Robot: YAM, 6 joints.
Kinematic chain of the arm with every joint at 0, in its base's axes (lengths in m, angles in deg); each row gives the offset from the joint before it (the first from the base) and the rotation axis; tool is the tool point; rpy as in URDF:
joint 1: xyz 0 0 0.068 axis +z
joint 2: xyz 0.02 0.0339 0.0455 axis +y
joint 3: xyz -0.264 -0.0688 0 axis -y
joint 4: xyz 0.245 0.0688 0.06 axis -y
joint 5: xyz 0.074 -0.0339 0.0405 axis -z
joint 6: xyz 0.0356 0 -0.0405 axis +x
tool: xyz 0 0 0 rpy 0 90 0
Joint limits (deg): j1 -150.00..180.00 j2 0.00..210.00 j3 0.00..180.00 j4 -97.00..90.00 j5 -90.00..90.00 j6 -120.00..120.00
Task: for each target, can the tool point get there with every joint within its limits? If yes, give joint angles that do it. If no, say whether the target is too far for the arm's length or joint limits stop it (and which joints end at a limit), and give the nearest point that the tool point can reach.
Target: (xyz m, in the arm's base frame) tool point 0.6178 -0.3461 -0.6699
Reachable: no: too far | nearest point 0.3989 -0.2235 -0.3142 | short by 0.435 m
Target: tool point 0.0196 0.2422 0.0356
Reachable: yes | joints 92.85 127.95 52.95 -59.07 62.68 15.77
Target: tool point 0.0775 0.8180 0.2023
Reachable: no: too far | nearest point 0.0606 0.6392 0.1824 | short by 0.181 m
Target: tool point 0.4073 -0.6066 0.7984
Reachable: no: too far | nearest point 0.2623 -0.3907 0.5478 | short by 0.361 m
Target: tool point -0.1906 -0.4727 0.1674
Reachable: yes | joints -112.65 132.91 107.66 -29.64 -9.86 -7.76
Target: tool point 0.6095 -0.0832 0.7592
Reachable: no: too far | nearest point 0.4401 -0.0601 0.5737 | short by 0.252 m
